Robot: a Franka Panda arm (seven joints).
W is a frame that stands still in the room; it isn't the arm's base.
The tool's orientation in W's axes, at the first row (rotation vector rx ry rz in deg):
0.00, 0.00, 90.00
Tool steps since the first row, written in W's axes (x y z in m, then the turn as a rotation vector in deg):
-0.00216, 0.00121, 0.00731, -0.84, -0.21, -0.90
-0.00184, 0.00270, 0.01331, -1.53, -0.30, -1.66
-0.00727, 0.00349, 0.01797, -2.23, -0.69, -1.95
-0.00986, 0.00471, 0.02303, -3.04, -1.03, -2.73
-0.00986, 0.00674, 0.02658, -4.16, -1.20, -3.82
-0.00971, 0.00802, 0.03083, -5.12, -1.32, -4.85
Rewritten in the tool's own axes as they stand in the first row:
0.00121, 0.00216, 0.00731, -0.21, 0.84, -0.90
0.00270, 0.00184, 0.01331, -0.30, 1.53, -1.66
0.00349, 0.00727, 0.01797, -0.69, 2.23, -1.95
0.00471, 0.00986, 0.02303, -1.03, 3.04, -2.73
0.00674, 0.00986, 0.02658, -1.20, 4.16, -3.82
0.00802, 0.00971, 0.03083, -1.32, 5.12, -4.85

